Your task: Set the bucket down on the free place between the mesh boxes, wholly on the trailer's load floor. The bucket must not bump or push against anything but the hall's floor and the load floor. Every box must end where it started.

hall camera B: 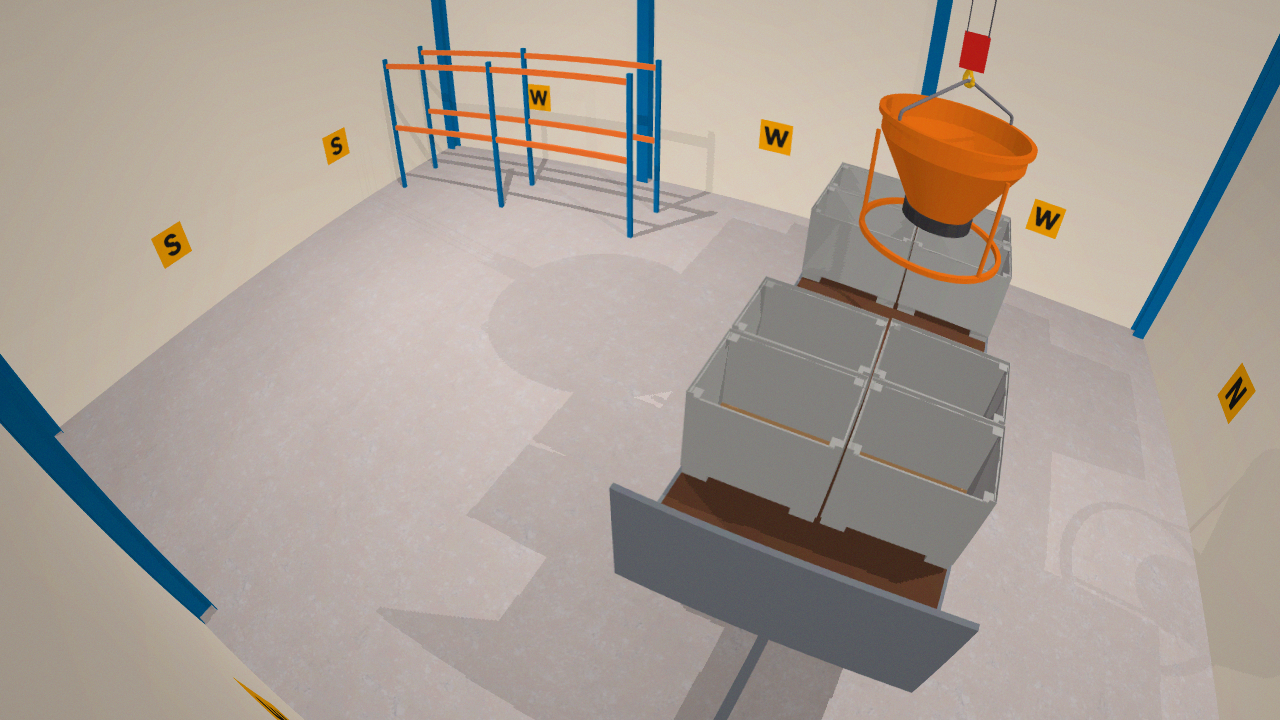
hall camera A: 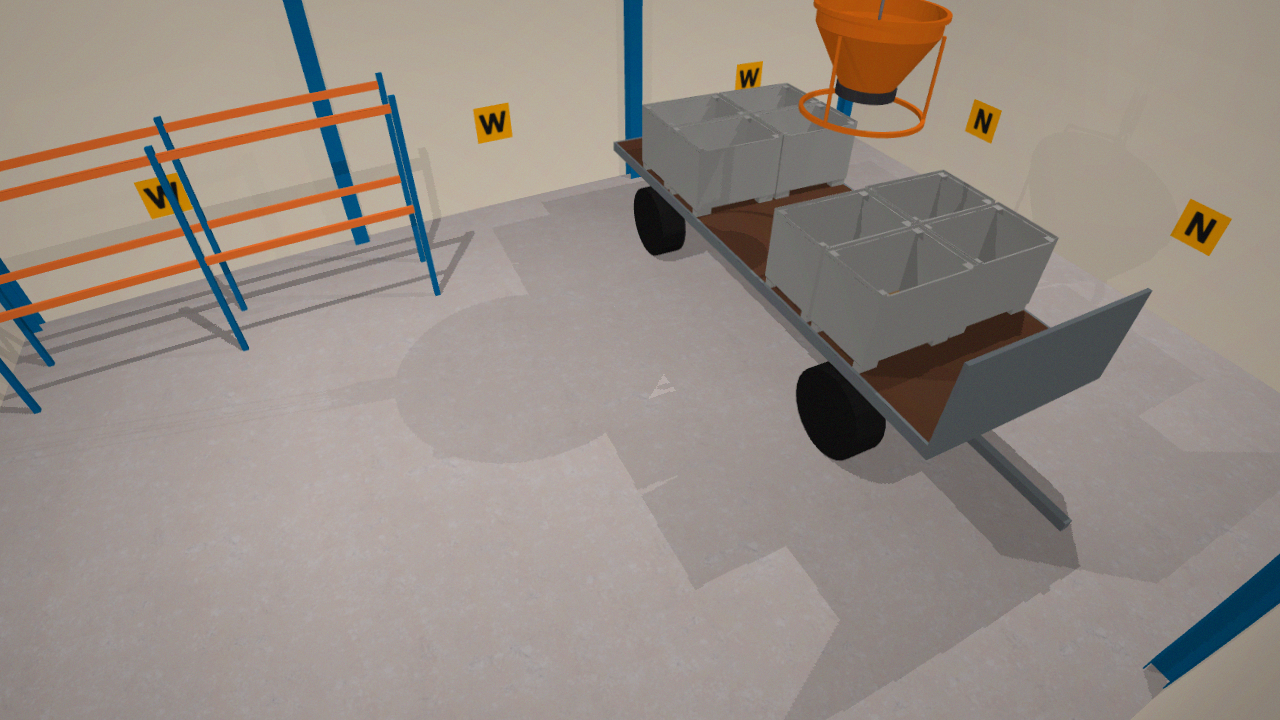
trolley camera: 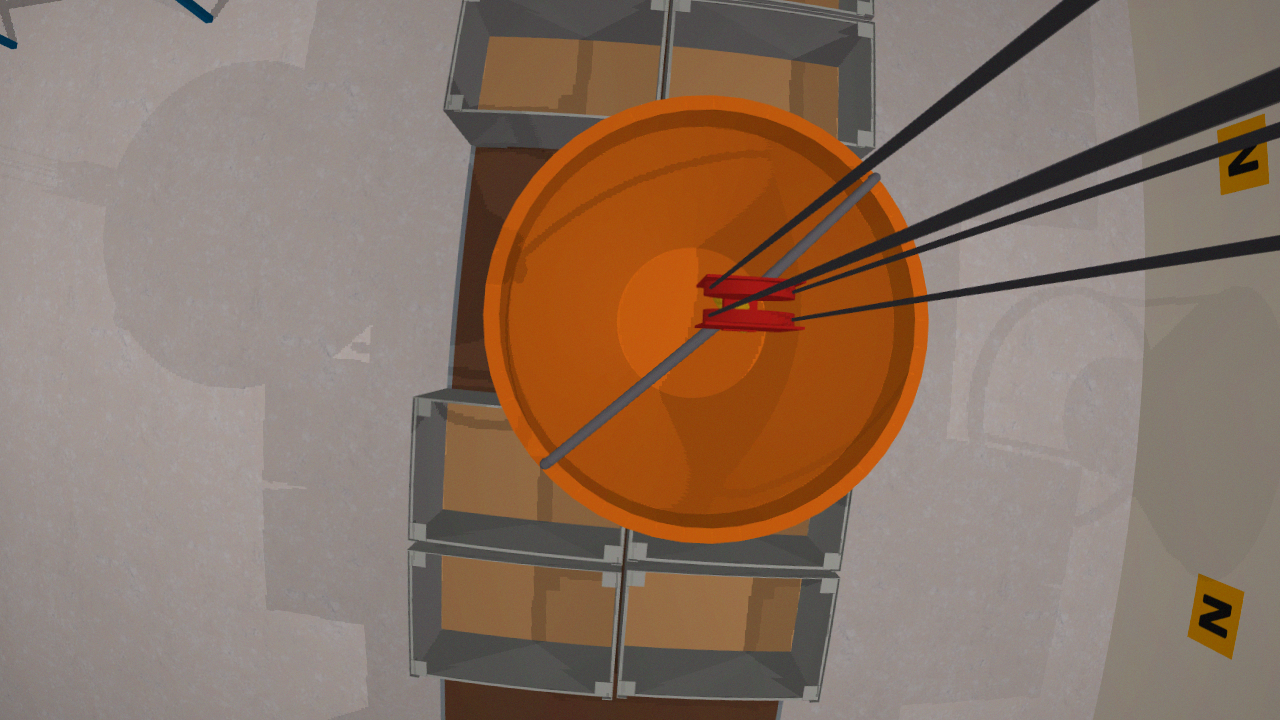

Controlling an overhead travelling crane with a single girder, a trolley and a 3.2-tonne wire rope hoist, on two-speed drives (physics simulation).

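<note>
The orange bucket (hall camera A: 881,53) (hall camera B: 957,170) (trolley camera: 572,295) hangs upright from its grey bail, with its foot ring above the box tops. My hook (hall camera B: 969,79) (trolley camera: 735,305) holds the bail under the red block (hall camera B: 975,51); the hook does not show in hall camera A. Grey mesh boxes stand in a far group (hall camera A: 725,165) (hall camera B: 841,241) and a near group (hall camera A: 939,304) (hall camera B: 760,447) on the trailer's brown load floor (hall camera A: 733,234) (trolley camera: 469,268). In the trolley camera the bucket covers much of the gap and parts of boxes on both sides; the gap's left end shows.
The trailer's grey end wall (hall camera A: 1047,376) (hall camera B: 787,582) stands beyond the near box group. A blue and orange rack (hall camera A: 227,313) (hall camera B: 630,197) stands by the wall marked W. Blue columns (hall camera A: 633,71) (hall camera B: 1201,205) stand along the walls. The wall marked N is beside the trailer.
</note>
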